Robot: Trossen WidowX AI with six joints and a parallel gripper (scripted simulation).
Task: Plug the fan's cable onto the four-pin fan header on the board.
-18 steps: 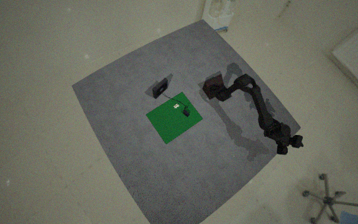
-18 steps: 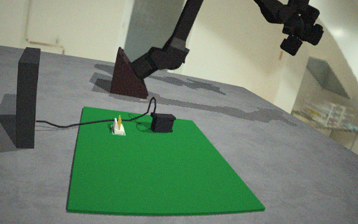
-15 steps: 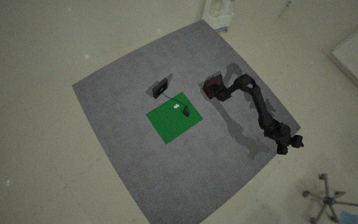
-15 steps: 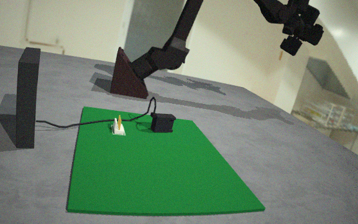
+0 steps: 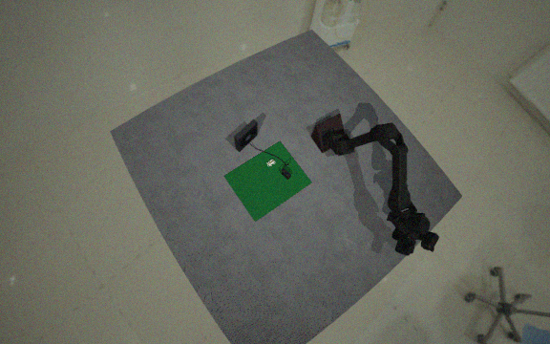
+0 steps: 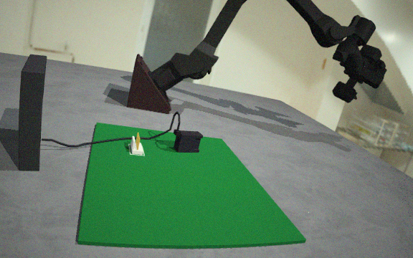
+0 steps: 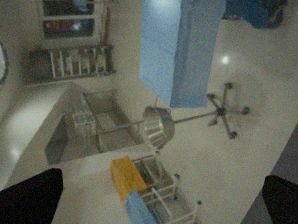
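Now: the dark fan cable plug 310 mm ahead of my gripper tip, 540 mm to the right of it and 160 mm below it. The rest, counted from my gripper tip: white four-pin header: 340 mm ahead, 620 mm to the right, 180 mm below; then green board: 390 mm ahead, 560 mm to the right, 190 mm below; then black fan: 390 mm ahead, 750 mm to the right, 120 mm below.
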